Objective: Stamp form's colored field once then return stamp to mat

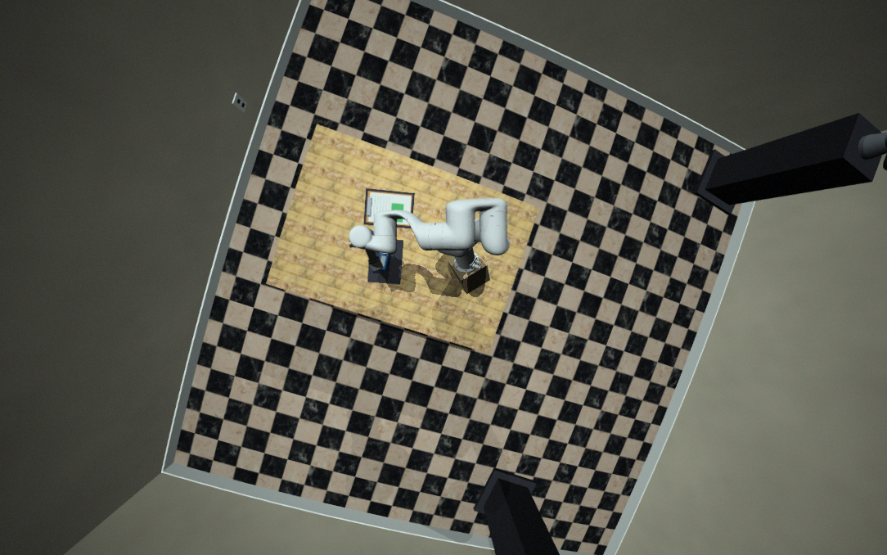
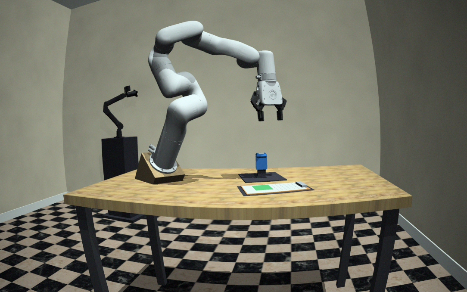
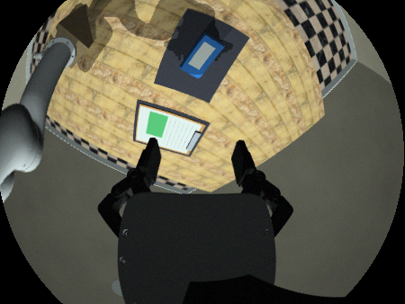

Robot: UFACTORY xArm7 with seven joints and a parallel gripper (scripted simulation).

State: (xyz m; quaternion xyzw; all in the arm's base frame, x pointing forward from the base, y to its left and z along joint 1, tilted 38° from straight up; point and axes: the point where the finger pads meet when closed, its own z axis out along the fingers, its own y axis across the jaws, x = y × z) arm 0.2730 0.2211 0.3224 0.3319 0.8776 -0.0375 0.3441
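Now: hand 6 cm past the blue stamp, 7 cm to the right of it and 20 cm above it. Round my hand: dark mat 6 cm behind, 7 cm to the left, 25 cm below.
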